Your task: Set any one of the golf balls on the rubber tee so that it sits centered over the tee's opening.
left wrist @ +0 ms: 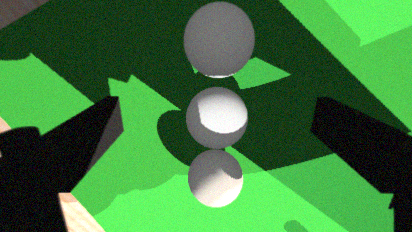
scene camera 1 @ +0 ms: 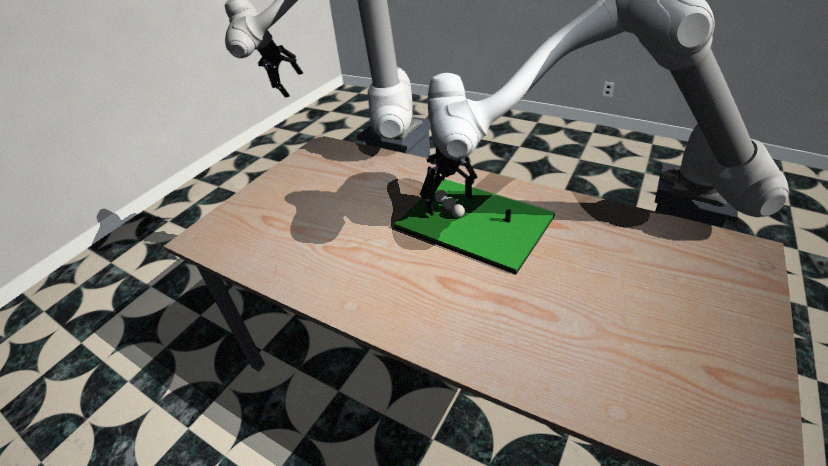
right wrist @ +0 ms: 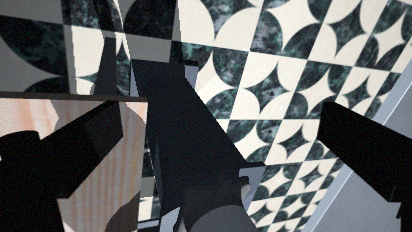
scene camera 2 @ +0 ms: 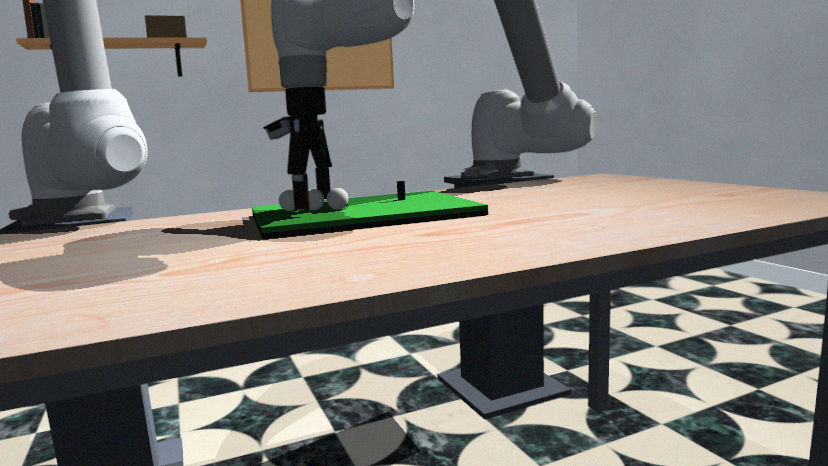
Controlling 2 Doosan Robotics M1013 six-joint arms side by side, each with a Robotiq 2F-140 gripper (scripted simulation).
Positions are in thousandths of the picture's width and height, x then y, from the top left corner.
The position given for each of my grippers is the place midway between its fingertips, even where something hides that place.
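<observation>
My left gripper (scene camera 2: 380, 437) is visible, also in the left wrist view (left wrist: 528, 494) and in scene camera 1 (scene camera 1: 543, 441). My right gripper (scene camera 1: 356, 181) appears in the right wrist view (right wrist: 535, 515) as well. A green mat (scene camera 1: 585, 499) is visible too, likewise in the left wrist view (left wrist: 157, 278) and in scene camera 2 (scene camera 2: 329, 475); in the right wrist view the mat is out of frame.
</observation>
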